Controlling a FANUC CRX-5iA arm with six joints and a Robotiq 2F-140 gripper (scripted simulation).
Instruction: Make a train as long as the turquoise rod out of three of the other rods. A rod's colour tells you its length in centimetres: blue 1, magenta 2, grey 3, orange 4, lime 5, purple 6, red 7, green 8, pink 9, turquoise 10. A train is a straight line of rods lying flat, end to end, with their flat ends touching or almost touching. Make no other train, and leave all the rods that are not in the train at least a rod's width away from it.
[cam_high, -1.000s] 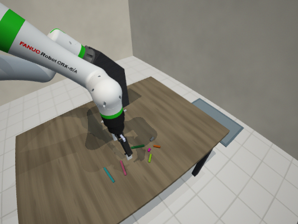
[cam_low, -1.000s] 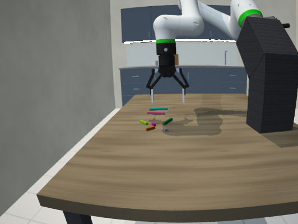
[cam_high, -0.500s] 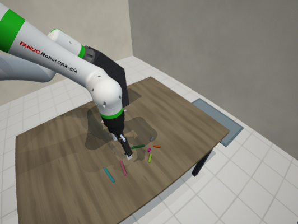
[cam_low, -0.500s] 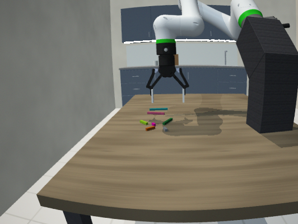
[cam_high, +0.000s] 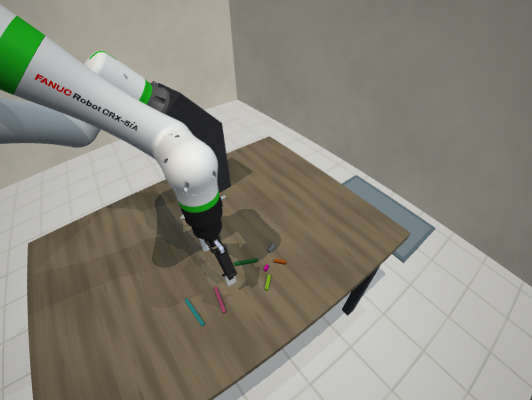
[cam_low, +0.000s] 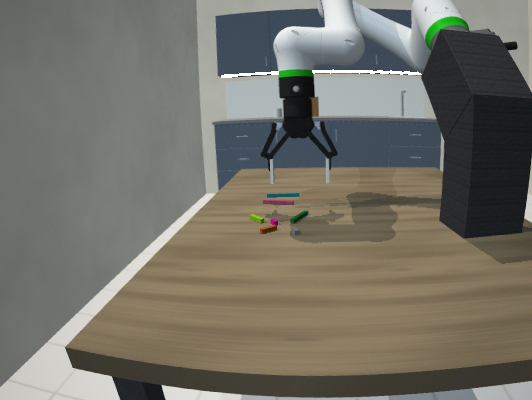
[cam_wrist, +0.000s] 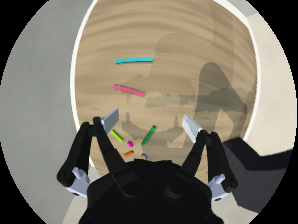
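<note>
Now: the magenta rod 140 mm to the left of my hand, 80 mm below it and 50 mm ahead of it. From my hand the other things lie so: green rod (90 mm to the left, 80 mm below, 10 mm behind); then pink rod (80 mm below, 70 mm ahead, 40 mm to the right); then turquoise rod (120 mm to the right, 80 mm below, 70 mm ahead).
</note>
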